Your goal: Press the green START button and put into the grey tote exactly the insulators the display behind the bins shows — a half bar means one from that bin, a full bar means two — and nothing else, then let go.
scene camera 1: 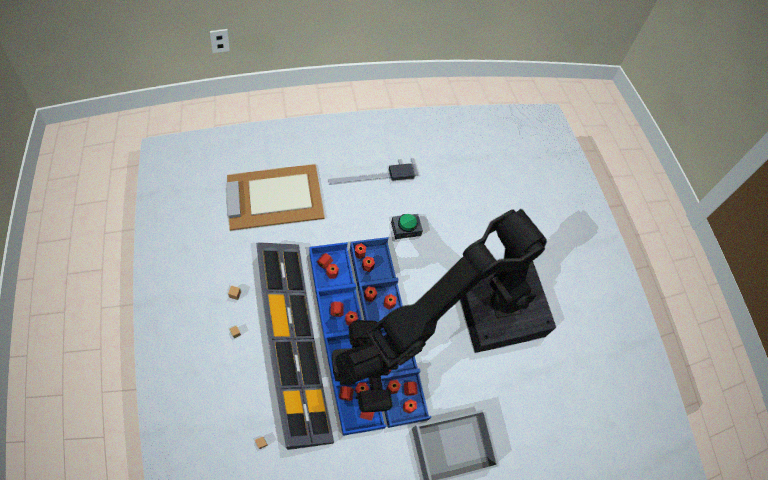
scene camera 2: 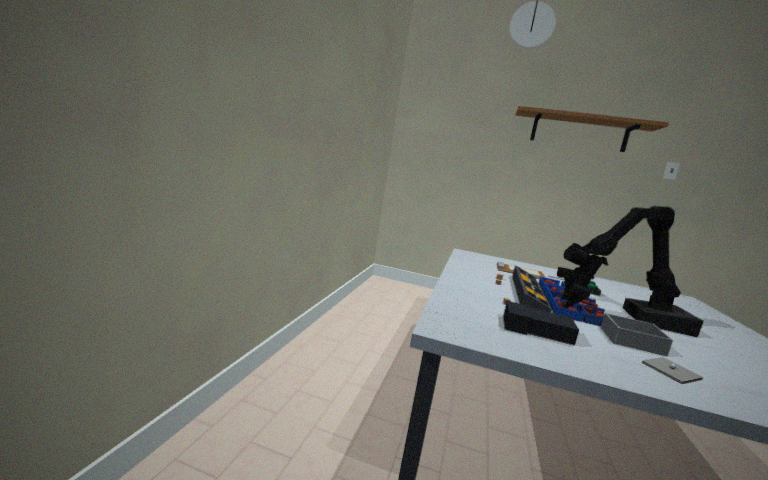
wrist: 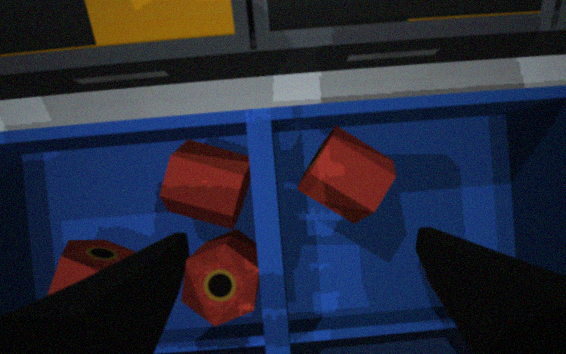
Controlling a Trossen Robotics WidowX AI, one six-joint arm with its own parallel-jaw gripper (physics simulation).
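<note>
My gripper (scene camera 1: 368,366) (scene camera 2: 576,294) (wrist: 303,241) is open, low above the blue bins (scene camera 1: 335,288) (scene camera 2: 594,318) (wrist: 267,200). In the wrist view the divider and a lying red insulator (wrist: 350,175) show between the fingers. The left finger overlaps the left bin, where another lying insulator (wrist: 205,184), an upright one (wrist: 220,305) and a partly hidden one (wrist: 75,265) show. The display (scene camera 1: 308,441) (wrist: 241,25) has one full bar in its second panel and two half bars in its fourth. The green START button (scene camera 1: 407,222) stands apart. The grey tote (scene camera 1: 489,441) (scene camera 2: 640,337) shows no insulator. The arm hides some bins.
A clipboard (scene camera 1: 277,219), a caliper-like tool (scene camera 1: 402,170) and small wooden cubes (scene camera 1: 233,292) (scene camera 1: 235,331) (scene camera 1: 260,442) lie around the bins. A black box (scene camera 2: 540,323) stands at the bin row's end, and a flat plate (scene camera 2: 682,374) lies beyond the tote.
</note>
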